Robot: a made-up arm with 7 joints.
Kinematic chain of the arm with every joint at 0, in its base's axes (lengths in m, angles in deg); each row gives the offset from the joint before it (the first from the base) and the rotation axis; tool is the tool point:
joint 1: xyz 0 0 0.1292 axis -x
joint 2: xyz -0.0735 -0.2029 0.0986 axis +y
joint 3: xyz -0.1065 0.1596 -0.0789 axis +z
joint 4: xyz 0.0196 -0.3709 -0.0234 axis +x
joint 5: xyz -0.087 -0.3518 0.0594 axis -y
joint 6: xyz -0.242 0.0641 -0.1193 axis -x
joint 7: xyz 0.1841 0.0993 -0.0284 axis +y
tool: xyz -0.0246 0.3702 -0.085
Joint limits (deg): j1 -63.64..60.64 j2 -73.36..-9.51 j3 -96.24..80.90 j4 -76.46..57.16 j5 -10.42..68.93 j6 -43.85..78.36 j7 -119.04..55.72
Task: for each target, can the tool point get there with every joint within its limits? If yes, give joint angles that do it. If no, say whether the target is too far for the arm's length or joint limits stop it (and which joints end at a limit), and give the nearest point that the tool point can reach.
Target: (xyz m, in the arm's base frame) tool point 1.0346 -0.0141 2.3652
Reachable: no: too far | nearest point 0.3507 -0.0159 1.0767 | short by 1.459 m
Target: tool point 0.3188 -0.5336 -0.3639
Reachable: yes | joints -29.87 -18.91 21.47 -42.17 17.10 61.47 -91.29
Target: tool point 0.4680 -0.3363 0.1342
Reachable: yes | joints -4.32 -55.16 1.69 34.56 49.93 60.75 -23.76
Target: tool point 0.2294 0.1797 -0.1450
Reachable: yes | joints -50.45 -55.44 -57.70 44.38 9.08 49.51 -52.75
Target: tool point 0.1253 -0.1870 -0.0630
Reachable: yes | joints -19.32 -55.46 -32.50 26.05 51.58 20.64 34.58
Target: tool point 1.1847 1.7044 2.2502
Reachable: no: too far | nearest point 0.3569 0.5449 0.8717 | short by 1.982 m
